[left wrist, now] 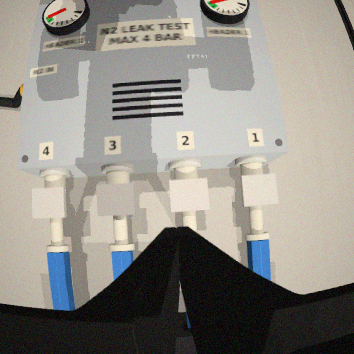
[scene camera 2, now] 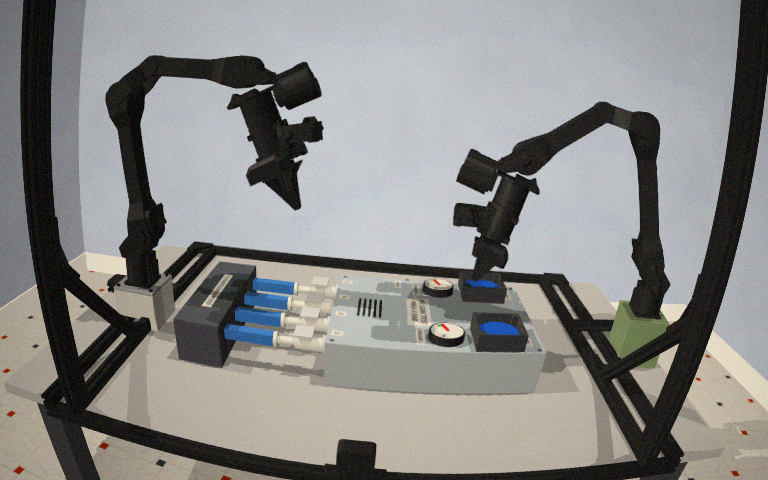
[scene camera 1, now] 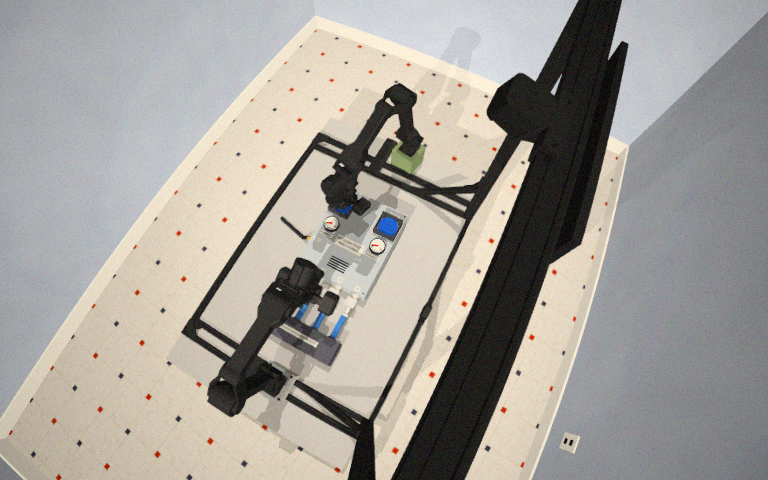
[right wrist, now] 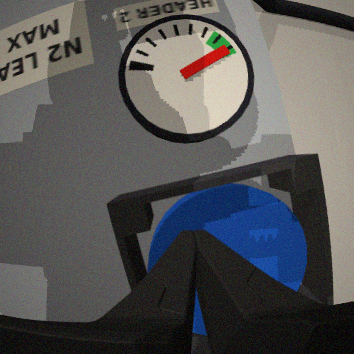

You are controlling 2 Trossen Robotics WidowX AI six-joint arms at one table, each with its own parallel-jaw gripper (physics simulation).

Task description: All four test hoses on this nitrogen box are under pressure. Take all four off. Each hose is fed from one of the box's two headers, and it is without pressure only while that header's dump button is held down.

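Where they show: left gripper, fingertip midpoint: (left wrist: 176,238) (scene camera 2: 298,209); right gripper, fingertip midpoint: (scene camera 2: 473,280) (right wrist: 192,241); left arm's base, link origin: (scene camera 2: 142,280) (scene camera 1: 274,381); right arm's base, link origin: (scene camera 2: 644,311) (scene camera 1: 409,148).
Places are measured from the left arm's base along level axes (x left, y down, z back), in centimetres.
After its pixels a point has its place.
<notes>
The nitrogen box (scene camera 2: 436,370) {x -12.2, y 3.4, z -56.3 cm} (left wrist: 225,117) {x -6.1, y -0.1, z -42.8 cm} has four blue hoses at white fittings: hose 1 (scene camera 2: 249,335) {x -10.1, y 2.0, z -26.4 cm} (left wrist: 259,257) {x -8.9, y 1.5, z -28.6 cm}, hose 2 (scene camera 2: 259,316) {x -3.1, y 1.9, z -26.5 cm}, hose 3 (scene camera 2: 267,300) {x 3.9, y 1.9, z -26.4 cm} (left wrist: 122,262) {x 4.8, y 1.5, z -29.0 cm} and hose 4 (scene camera 2: 275,285) {x 10.9, y 1.8, z -26.4 cm} (left wrist: 60,280) {x 11.5, y 1.5, z -27.1 cm}. All fittings sit at their ports. My left gripper (scene camera 2: 297,207) {x -0.1, y -16.6, z -32.5 cm} (left wrist: 176,238) {x -0.1, y -16.6, z -32.5 cm} is shut and empty, above the hoses; it hides most of hose 2 in its wrist view. My right gripper (right wrist: 192,241) {x 10.0, y -3.3, z -63.7 cm} is shut and empty over the header 2 button (scene camera 2: 481,283) {x 13.0, y -1.7, z -65.9 cm} (right wrist: 250,205) {x 12.8, y -1.7, z -63.2 cm}; contact cannot be told. Header 2's gauge (scene camera 2: 437,286) {x 10.2, y -1.5, z -57.0 cm} (right wrist: 170,105) {x 10.4, y -1.5, z -58.5 cm} reads green.
The header 1 button (scene camera 1: 388,226) {x -7.7, y -1.7, z -66.0 cm} (scene camera 2: 498,328) {x -6.4, y -1.7, z -66.2 cm} stands in its guard, untouched. The header 1 gauge (scene camera 2: 446,333) {x -8.7, y -1.5, z -57.3 cm} (left wrist: 225,7) {x -7.5, y -1.5, z -56.1 cm} also reads green. A dark block (scene camera 2: 198,342) {x -12.8, y 3.6, z -17.7 cm} stands at the hoses' far ends. A black frame (scene camera 2: 362,262) {x 39.6, y 5.9, z -41.7 cm} surrounds the work area.
</notes>
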